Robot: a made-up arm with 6 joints.
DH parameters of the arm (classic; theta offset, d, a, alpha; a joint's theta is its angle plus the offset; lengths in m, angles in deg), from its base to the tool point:
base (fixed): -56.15 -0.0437 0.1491 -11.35
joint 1: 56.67 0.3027 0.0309 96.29
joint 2: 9.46 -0.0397 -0.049 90
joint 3: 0 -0.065 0.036 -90
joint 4: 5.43 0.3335 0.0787 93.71
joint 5: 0 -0.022 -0.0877 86.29
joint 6: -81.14 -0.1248 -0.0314 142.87
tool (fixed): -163.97 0.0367 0 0
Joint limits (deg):
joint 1: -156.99..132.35
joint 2: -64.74..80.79
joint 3: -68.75..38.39
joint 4: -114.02..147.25
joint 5: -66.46..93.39
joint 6: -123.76..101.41
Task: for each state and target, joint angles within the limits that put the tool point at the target. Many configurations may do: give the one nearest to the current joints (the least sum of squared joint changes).
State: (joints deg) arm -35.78 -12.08 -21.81 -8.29 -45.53 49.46
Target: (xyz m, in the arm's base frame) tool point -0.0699 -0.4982 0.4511
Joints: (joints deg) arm -53.38 12.44 -22.12 -5.24 -27.50 52.02
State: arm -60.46 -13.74 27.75 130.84 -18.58 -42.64
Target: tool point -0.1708 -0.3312 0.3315
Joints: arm -45.83 -24.39 18.84 135.54 31.75 -39.27
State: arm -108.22 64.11 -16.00 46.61 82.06 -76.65
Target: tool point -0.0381 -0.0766 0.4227
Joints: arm -109.11 70.90 -47.81 52.48 79.31 -77.02
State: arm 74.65 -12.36 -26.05 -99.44 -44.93 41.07
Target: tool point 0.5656 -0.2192 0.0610
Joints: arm 58.30 -22.63 -14.03 -97.16 -50.80 43.63
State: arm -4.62 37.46 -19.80 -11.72 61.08 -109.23
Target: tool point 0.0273 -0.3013 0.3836
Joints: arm -26.36 45.01 -29.65 -19.78 82.28 -110.41
